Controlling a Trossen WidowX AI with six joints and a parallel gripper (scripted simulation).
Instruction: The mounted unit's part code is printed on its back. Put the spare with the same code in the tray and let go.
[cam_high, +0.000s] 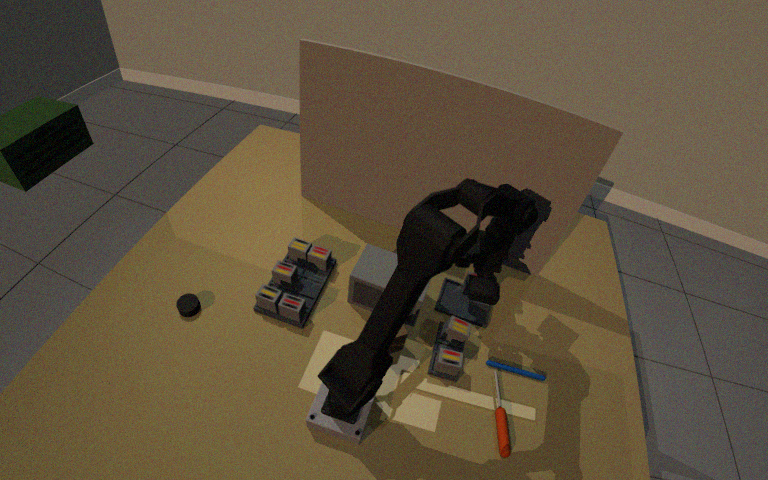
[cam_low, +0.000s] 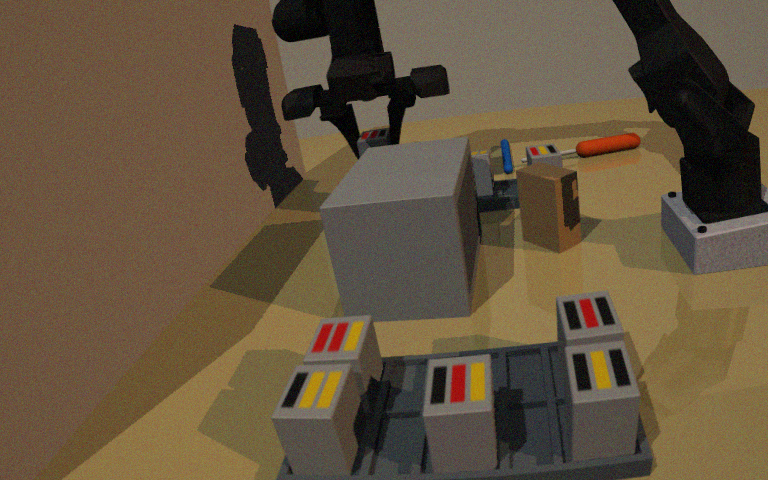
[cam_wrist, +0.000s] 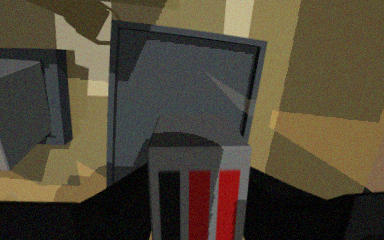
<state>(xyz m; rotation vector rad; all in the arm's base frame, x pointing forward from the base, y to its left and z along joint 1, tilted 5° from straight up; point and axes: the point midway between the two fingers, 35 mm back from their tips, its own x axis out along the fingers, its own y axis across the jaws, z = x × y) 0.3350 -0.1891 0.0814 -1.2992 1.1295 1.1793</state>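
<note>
The dark tray lies 10 mm behind my gripper tip, 10 mm to the left of it and 50 mm below it. The rest, counted from my gripper tip: blue marker pen 150 mm behind, 140 mm to the right, 50 mm below; mounted unit 60 mm behind, 190 mm to the left; beige wall panel 180 mm ahead, 170 mm to the left, 170 mm above.
</note>
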